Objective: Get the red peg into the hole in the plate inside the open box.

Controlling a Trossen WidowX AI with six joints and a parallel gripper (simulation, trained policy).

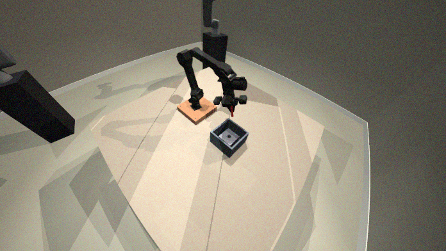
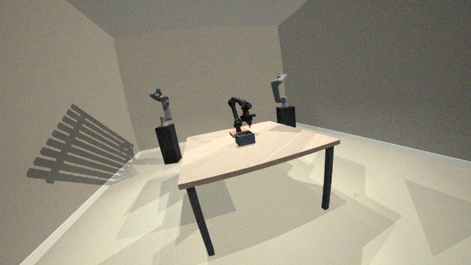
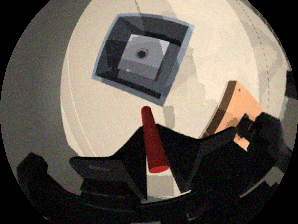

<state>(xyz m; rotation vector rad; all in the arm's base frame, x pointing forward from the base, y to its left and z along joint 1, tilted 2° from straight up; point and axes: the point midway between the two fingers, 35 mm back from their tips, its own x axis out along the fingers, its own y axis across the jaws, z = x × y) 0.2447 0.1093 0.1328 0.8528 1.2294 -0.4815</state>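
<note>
Right now the dark box is 9 cm ahead of my gripper tip, 8 cm to the right of it and 12 cm below it. The rest, counted from my gripper tip: red peg 1 cm to the right, 2 cm above.
</note>
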